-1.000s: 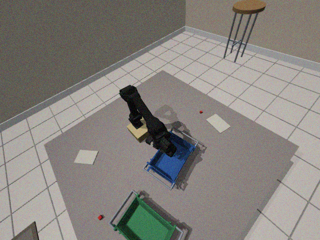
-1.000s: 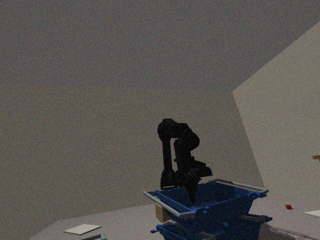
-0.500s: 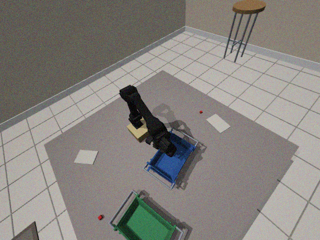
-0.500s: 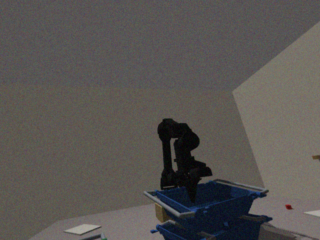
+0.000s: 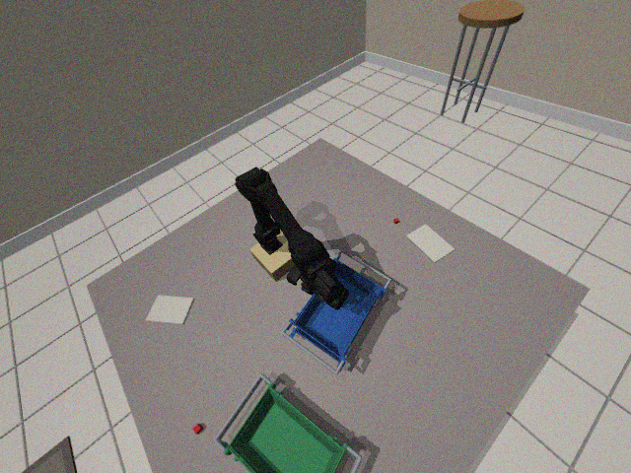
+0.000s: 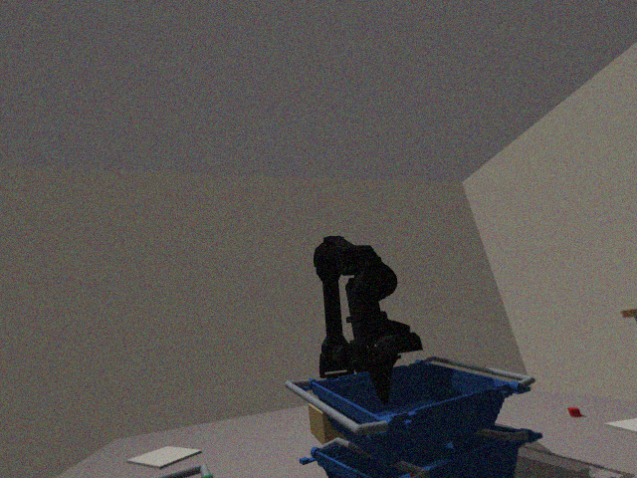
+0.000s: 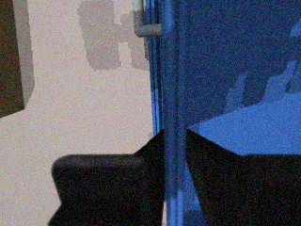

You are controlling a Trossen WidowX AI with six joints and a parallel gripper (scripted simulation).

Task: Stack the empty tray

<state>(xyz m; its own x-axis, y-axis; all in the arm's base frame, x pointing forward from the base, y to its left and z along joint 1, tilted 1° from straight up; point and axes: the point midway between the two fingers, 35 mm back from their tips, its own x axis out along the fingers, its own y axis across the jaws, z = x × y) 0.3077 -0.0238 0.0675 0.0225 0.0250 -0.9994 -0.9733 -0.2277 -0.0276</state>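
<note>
Now: gripper tip 7 cm short of the blue tray, 2 cm to the right of it and 2 cm below it.
</note>
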